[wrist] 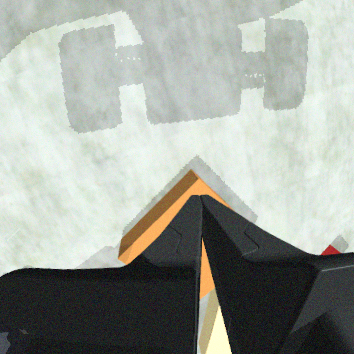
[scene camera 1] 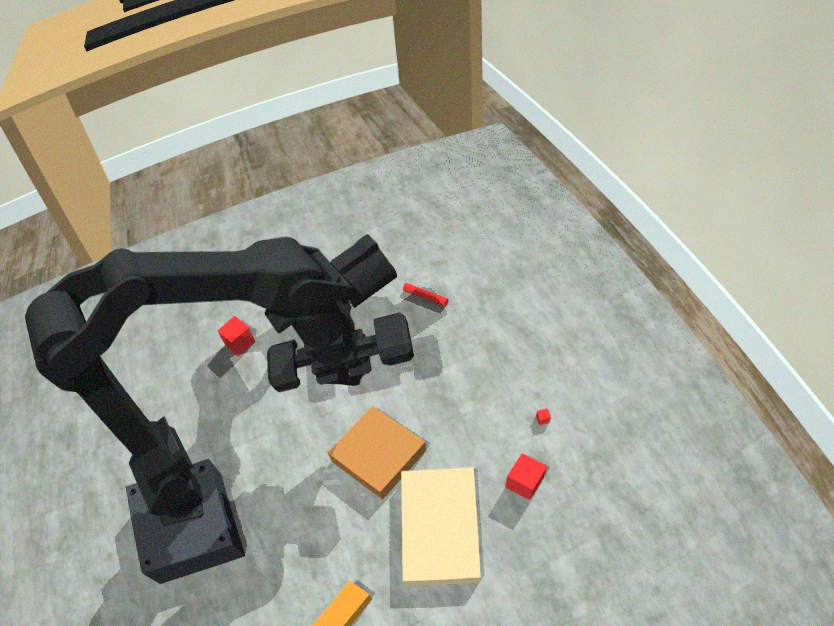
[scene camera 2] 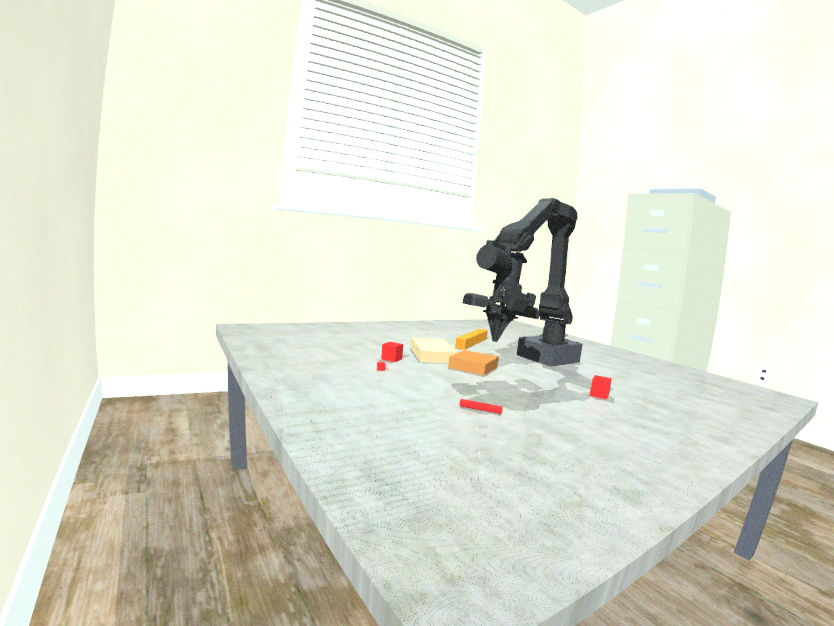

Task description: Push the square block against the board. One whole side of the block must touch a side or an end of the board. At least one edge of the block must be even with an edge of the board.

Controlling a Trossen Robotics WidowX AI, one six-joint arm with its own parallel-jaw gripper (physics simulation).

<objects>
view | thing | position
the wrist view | my gripper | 198, 202
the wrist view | square orange-brown block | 154, 221
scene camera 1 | my gripper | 356, 382
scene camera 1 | pale tan board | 439, 522
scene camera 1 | square orange-brown block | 375, 451
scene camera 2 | my gripper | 494, 341
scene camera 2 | pale tan board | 426, 350
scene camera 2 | square orange-brown block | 473, 362
</objects>
